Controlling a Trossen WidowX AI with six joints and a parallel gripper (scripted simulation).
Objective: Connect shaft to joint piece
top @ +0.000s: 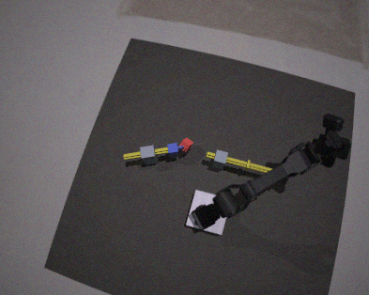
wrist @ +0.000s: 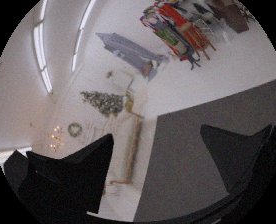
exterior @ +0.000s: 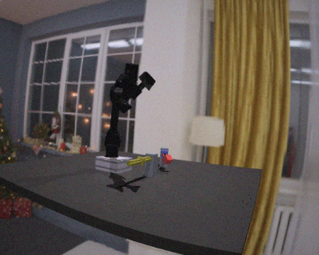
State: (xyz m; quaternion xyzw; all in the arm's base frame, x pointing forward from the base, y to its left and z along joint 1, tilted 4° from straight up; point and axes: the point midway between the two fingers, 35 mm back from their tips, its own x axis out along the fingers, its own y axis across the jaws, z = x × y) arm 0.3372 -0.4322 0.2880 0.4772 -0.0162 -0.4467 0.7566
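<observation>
Now: gripper tip 4 cm past the red joint piece, 56 cm to the right of it and 31 cm above it.
</observation>
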